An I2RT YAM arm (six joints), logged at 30 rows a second.
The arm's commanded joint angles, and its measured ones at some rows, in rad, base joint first. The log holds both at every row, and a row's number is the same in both.
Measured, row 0:
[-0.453 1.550 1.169 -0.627 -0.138 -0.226]
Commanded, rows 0 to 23:
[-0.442 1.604 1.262 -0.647 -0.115 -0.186]
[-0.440 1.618 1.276 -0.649 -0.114 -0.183]
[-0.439 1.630 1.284 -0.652 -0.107 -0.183]
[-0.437 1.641 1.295 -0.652 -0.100 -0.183]
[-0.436 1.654 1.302 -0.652 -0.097 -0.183]
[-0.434 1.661 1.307 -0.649 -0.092 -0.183]
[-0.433 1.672 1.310 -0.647 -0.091 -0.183]
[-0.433 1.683 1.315 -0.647 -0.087 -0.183]
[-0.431 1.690 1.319 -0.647 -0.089 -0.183]
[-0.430 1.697 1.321 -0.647 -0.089 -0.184]
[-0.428 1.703 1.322 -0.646 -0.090 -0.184]
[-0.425 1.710 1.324 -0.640 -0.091 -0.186]
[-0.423 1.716 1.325 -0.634 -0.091 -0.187]
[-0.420 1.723 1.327 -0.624 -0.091 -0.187]
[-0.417 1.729 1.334 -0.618 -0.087 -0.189]
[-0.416 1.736 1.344 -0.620 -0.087 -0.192]
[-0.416 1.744 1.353 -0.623 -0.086 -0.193]
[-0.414 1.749 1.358 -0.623 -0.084 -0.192]
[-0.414 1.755 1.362 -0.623 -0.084 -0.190]
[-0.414 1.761 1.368 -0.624 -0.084 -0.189]
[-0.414 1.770 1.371 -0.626 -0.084 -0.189]
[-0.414 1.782 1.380 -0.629 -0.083 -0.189]
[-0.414 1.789 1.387 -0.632 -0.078 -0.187]
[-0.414 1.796 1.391 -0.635 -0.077 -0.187]
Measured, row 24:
[-0.418 1.772 1.339 -0.640 -0.101 -0.200]
